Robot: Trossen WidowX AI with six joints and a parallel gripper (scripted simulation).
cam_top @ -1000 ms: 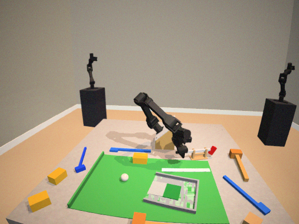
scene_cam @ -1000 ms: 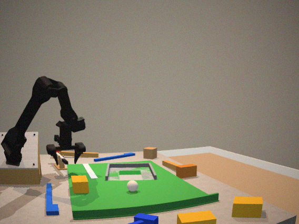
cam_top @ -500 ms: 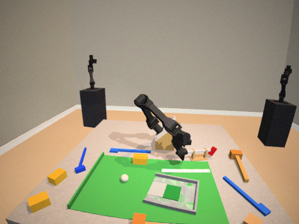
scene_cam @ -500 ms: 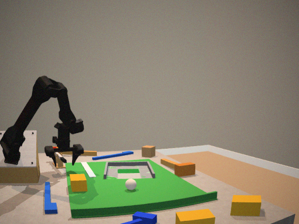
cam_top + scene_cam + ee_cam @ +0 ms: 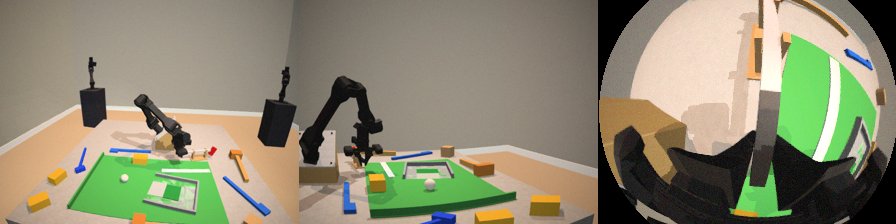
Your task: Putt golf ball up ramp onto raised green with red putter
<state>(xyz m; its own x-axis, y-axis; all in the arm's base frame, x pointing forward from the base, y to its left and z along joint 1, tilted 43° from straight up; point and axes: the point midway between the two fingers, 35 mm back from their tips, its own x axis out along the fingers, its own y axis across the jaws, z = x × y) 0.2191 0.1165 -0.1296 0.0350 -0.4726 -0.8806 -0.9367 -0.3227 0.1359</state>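
Right now my gripper tip is 110 mm short of the white strip, 40 mm to the right of it and 30 mm above it. From my gripper tip the other things lie so: white golf ball: 280 mm ahead, 290 mm to the right, 10 mm below; blue putter: 180 mm ahead, 640 mm to the right, 20 mm below.
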